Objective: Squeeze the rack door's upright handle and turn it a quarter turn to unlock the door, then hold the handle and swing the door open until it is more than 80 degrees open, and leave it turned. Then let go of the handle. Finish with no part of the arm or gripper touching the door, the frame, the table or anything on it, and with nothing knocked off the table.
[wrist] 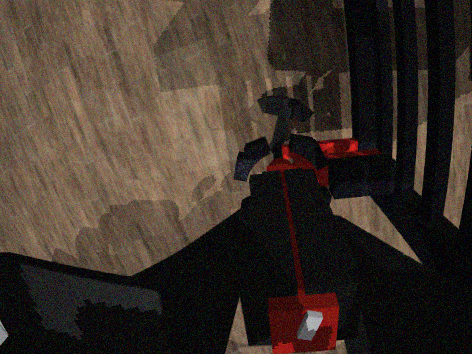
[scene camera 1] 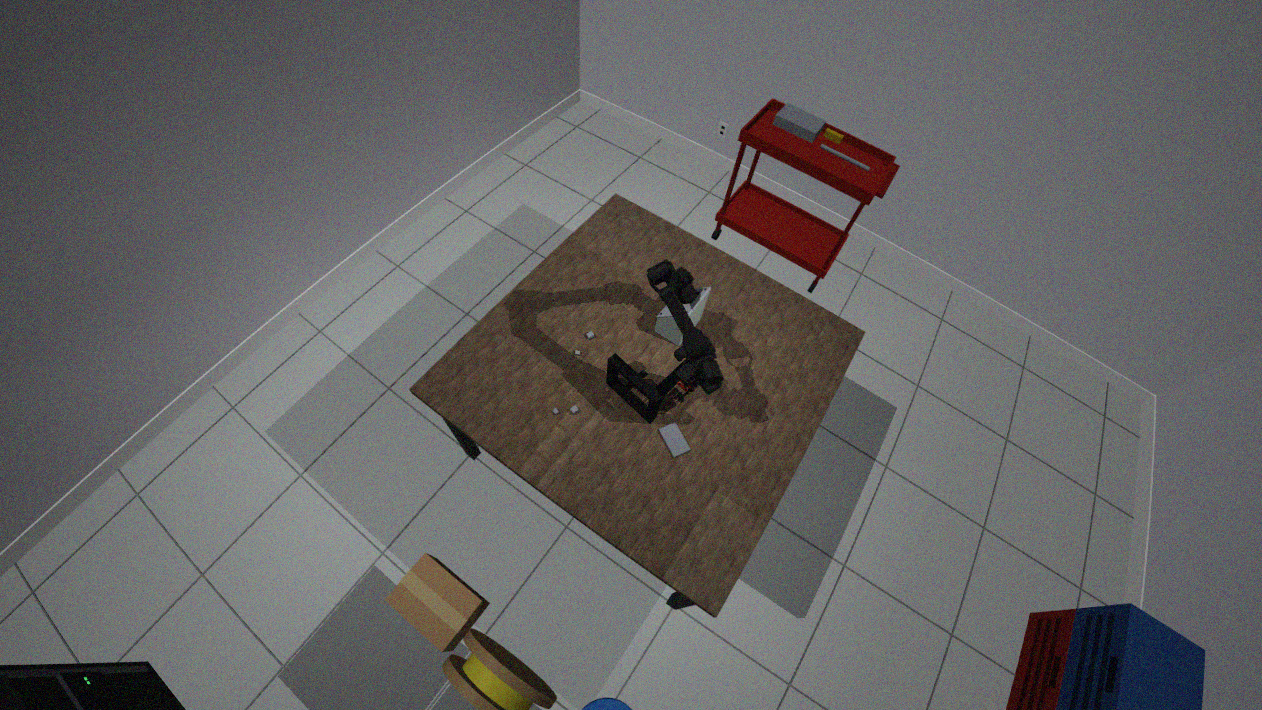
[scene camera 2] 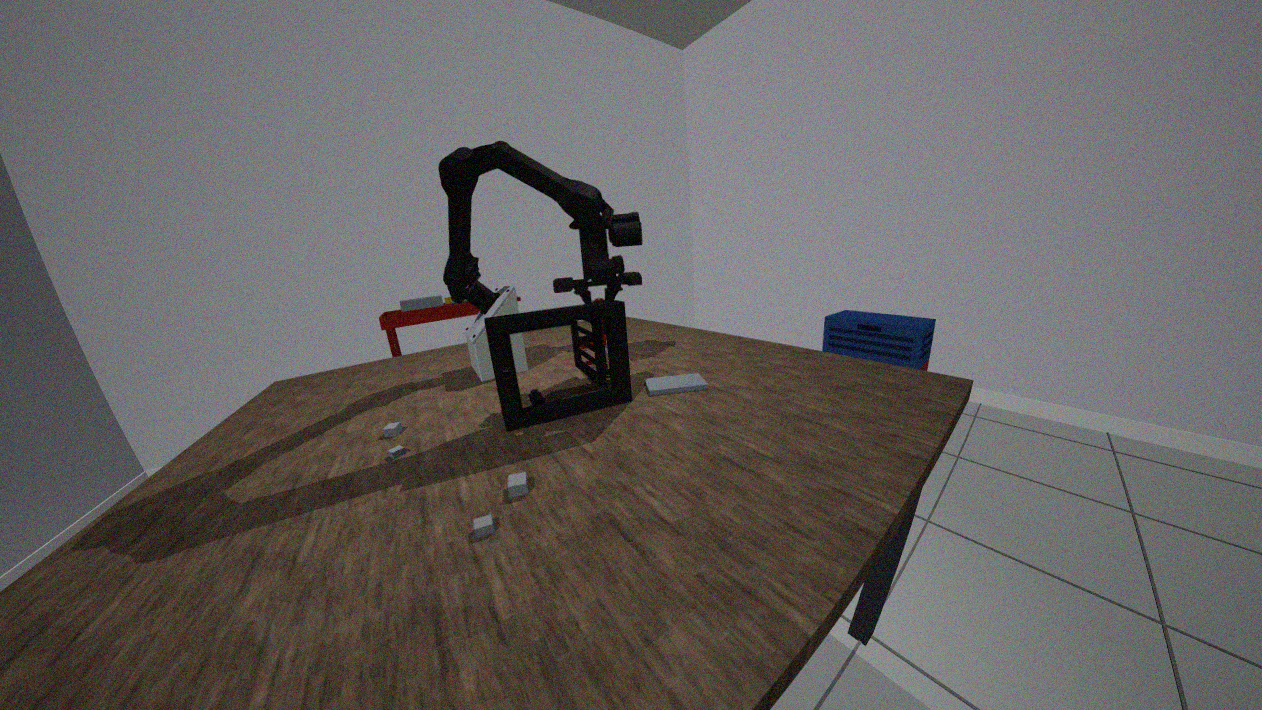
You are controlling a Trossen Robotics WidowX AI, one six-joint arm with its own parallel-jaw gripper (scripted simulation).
Note:
I see my gripper, a door handle and a flat grey plate.
My gripper shows as well in the wrist view.

